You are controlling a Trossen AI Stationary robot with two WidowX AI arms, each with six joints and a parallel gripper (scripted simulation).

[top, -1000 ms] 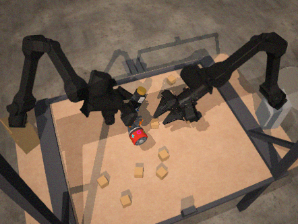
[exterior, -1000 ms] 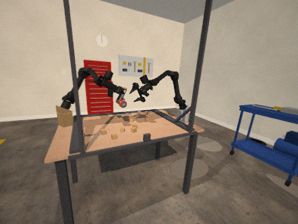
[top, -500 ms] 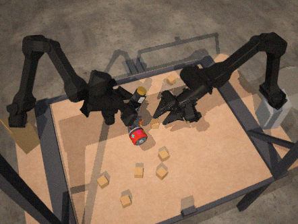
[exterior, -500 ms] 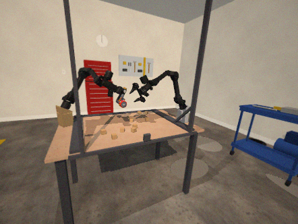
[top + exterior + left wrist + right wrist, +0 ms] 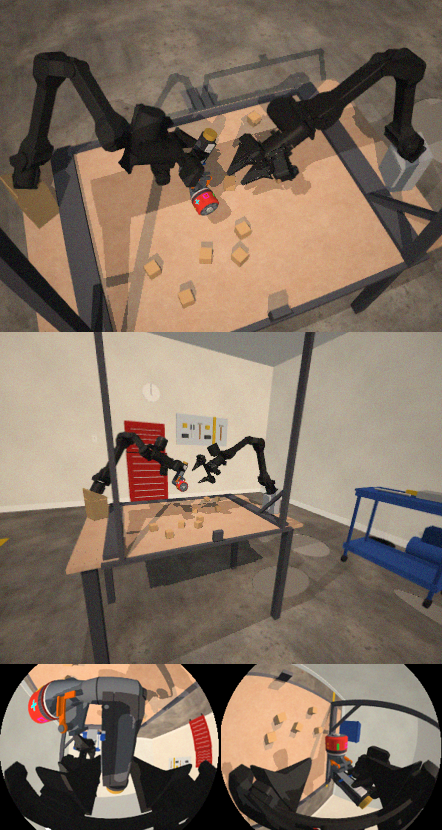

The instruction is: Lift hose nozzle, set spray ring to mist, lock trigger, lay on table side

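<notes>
Right now the red spray ring is 40 mm behind my right hand, 100 mm to the left of it and 60 mm below it.
</notes>
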